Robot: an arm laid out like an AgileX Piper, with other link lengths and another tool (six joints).
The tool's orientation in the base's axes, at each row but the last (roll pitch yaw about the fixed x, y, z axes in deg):
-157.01, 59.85, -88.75
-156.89, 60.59, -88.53
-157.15, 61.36, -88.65
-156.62, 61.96, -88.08
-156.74, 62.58, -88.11
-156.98, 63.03, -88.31
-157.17, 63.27, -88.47
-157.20, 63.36, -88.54
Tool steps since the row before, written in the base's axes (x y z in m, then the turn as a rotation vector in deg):
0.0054, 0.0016, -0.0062, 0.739, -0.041, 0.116
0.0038, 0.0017, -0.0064, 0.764, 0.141, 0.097
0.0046, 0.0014, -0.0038, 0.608, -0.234, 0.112
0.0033, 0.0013, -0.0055, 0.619, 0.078, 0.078
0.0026, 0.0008, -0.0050, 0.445, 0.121, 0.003
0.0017, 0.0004, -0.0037, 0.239, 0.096, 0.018
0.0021, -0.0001, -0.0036, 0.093, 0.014, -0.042
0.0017, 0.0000, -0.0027, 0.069, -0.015, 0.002
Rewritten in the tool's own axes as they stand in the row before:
0.0046, -0.0033, 0.0062, -0.072, -0.721, 0.189
0.0048, -0.0018, 0.0057, -0.144, -0.683, 0.355
0.0027, -0.0031, 0.0045, 0.021, -0.661, -0.016
0.0043, -0.0016, 0.0047, -0.096, -0.565, 0.259
0.0041, -0.0013, 0.0037, -0.052, -0.376, 0.263
0.0031, -0.0008, 0.0025, -0.056, -0.195, 0.160
0.0033, -0.0014, 0.0022, 0.032, -0.075, 0.063
0.0024, -0.0011, 0.0017, 0.006, -0.069, 0.012

